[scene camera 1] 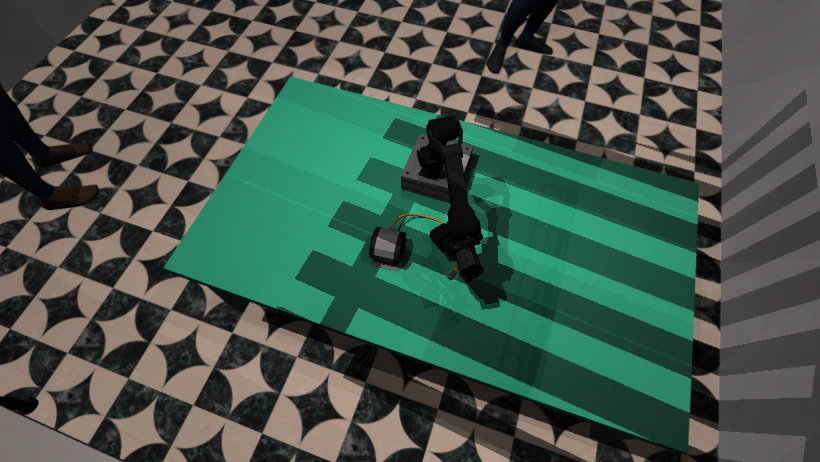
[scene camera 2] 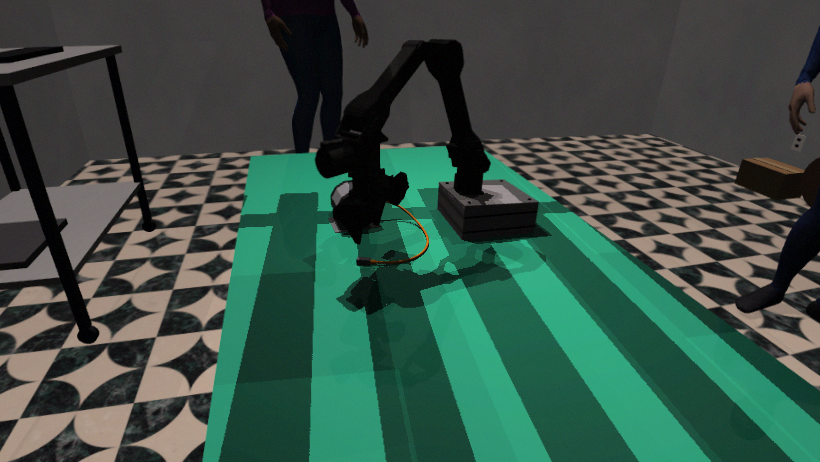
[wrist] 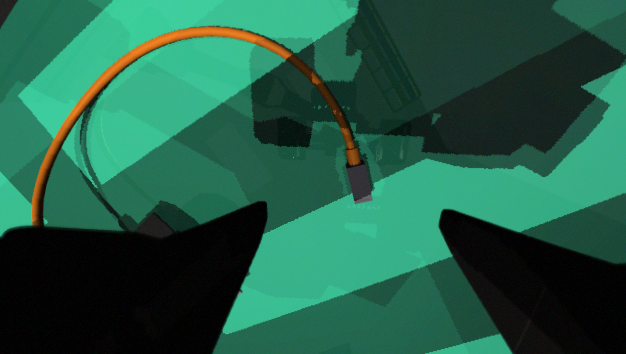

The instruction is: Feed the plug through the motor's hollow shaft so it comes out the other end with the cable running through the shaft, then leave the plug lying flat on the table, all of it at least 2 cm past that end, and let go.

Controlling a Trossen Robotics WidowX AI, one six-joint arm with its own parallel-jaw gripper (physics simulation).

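Places are measured from the arm's base along level axes (x ahead, y left, z up), in metres.
Pixels of known places: gripper, fingertip midpoint: (scene camera 1: 452, 263) (scene camera 2: 367, 234) (wrist: 352, 213); arm's base, origin of the base link: (scene camera 1: 430, 170) (scene camera 2: 468, 190).
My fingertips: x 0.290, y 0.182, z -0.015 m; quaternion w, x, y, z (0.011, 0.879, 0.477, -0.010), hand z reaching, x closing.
Note:
Ahead of a thing's pixels: the offset from my fingertips to its top centre. Level surfaces: height alone.
The motor @(dx +0.007, dy -0.214, dz +0.032 m) (scene camera 1: 388, 245) (scene camera 2: 341, 192) is a grey cylinder with dark ends on a small base. It is partly hidden behind the arm in scene camera 2, and its shaft opening cannot be made out. The orange cable (scene camera 1: 421, 215) (scene camera 2: 426, 235) (wrist: 210, 31) leaves the motor's side and curves around outside it to the small dark plug @(dx +0.010, dy +0.006, dz -0.056 m) (scene camera 1: 451, 275) (scene camera 2: 363, 261) (wrist: 360, 182), which lies on the table apart from the motor. My gripper (scene camera 2: 367, 229) (wrist: 352, 213) is open and empty above the table near the plug. In the wrist view the plug shows between and slightly beyond the fingertips.
The green table @(dz -0.070 m) (scene camera 1: 229, 229) (scene camera 2: 516, 401) carries the arm's grey base block (scene camera 1: 424, 186) (scene camera 2: 499, 219), behind the motor and cable in scene camera 1. Dark shadows cross the table. In scene camera 2 a side table (scene camera 2: 86, 60) stands at the left, off the green table.

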